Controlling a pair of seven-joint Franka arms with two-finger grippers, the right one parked.
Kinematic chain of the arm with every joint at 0, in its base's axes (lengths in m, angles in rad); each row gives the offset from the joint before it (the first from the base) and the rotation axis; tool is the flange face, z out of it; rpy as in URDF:
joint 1: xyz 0 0 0.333 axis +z
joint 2: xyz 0 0 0 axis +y
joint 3: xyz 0 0 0.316 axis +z
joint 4: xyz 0.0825 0 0 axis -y
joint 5: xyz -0.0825 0 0.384 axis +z
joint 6: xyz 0 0 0 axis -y
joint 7: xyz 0.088 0 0 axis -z
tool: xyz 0 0 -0.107 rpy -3.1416 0 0
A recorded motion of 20 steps. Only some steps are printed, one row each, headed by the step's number.
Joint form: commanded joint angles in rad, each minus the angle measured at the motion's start. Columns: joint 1, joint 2, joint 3, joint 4, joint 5, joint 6, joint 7.
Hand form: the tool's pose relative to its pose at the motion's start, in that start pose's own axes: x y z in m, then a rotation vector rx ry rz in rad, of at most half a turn. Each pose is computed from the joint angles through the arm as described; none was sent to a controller.
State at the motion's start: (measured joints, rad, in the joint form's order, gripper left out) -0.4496 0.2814 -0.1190 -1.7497 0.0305 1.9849 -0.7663
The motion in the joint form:
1: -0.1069 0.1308 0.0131 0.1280 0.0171 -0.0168 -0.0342
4: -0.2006 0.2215 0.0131 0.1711 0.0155 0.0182 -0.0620
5: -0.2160 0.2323 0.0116 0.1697 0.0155 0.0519 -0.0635
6: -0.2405 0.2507 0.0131 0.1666 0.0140 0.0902 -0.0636
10: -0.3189 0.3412 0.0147 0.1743 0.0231 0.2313 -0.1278
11: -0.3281 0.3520 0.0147 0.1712 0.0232 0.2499 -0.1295
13: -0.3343 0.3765 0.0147 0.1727 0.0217 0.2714 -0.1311
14: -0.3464 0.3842 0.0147 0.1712 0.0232 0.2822 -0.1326
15: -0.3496 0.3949 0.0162 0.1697 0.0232 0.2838 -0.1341
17: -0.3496 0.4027 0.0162 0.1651 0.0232 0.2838 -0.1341
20: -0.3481 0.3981 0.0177 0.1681 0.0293 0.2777 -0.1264
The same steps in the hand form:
1: -0.0169 0.0644 0.0256 0.0216 -0.0060 0.0626
4: -0.0532 0.1172 0.0637 0.0277 -0.0185 0.1260
5: -0.0601 0.1270 0.0689 0.0102 -0.0060 0.1412
6: -0.0708 0.1394 0.0797 -0.0039 0.0028 0.1635
10: -0.1065 0.1813 0.1268 -0.0511 0.0357 0.1796
11: -0.1117 0.1853 0.1341 -0.0557 0.0372 0.1871
13: -0.1146 0.1887 0.1487 -0.0567 0.0331 0.1903
14: -0.1219 0.1931 0.1539 -0.0577 0.0341 0.2017
15: -0.1234 0.1930 0.1620 -0.0489 0.0280 0.2021
17: -0.1243 0.1915 0.1695 -0.0390 0.0205 0.2021
20: -0.1222 0.1909 0.1655 -0.0367 0.0267 0.2109

